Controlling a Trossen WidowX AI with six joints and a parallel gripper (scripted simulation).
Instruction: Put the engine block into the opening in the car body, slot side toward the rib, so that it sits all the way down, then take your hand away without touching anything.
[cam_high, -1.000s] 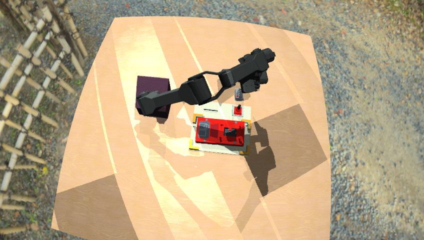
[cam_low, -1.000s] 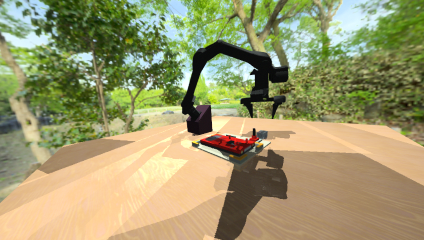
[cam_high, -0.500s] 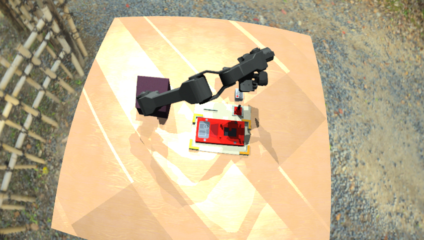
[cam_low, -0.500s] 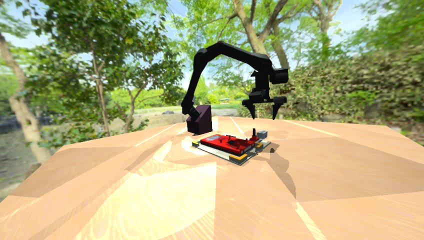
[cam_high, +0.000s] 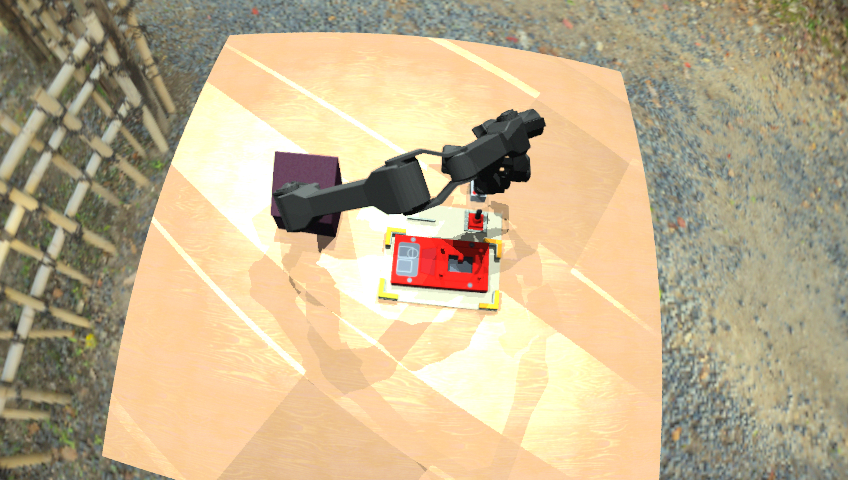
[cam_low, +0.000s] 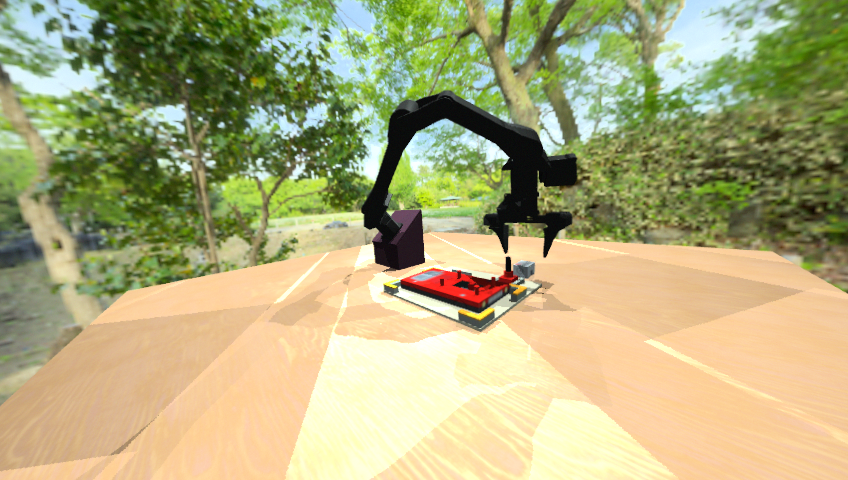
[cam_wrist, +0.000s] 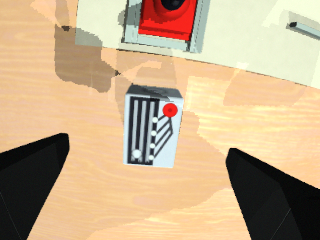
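My gripper tip is now 40 mm above the grey engine block. Round my gripper tip: black upright peg 80 mm to the right, 10 mm below.
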